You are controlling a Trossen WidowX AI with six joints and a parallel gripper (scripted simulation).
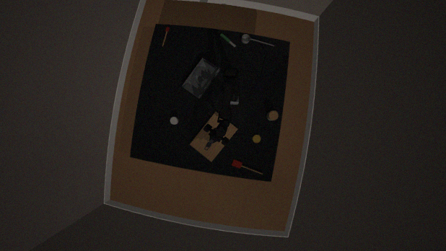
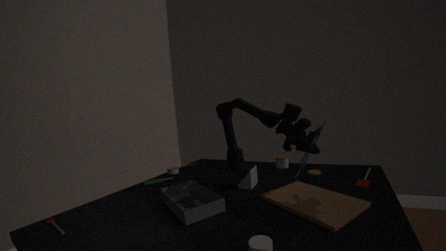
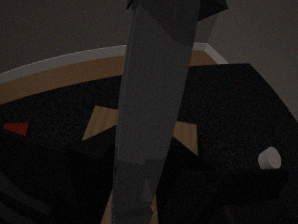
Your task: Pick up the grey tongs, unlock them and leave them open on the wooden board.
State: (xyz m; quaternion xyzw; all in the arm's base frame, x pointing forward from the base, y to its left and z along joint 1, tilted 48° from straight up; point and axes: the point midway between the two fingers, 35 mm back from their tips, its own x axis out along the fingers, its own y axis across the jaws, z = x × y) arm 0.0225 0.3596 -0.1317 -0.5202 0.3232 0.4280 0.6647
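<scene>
My gripper tip is now 20 cm above the wooden board and 3 cm to the left of it. The rest, counted from my gripper tip: white cylinder (36 cm ahead, 19 cm below, 7 cm to the right); red spatula (32 cm behind, 20 cm below, 15 cm to the left); yellow lock piece (3 cm to the right, 2 cm above, 1 cm behind).
</scene>
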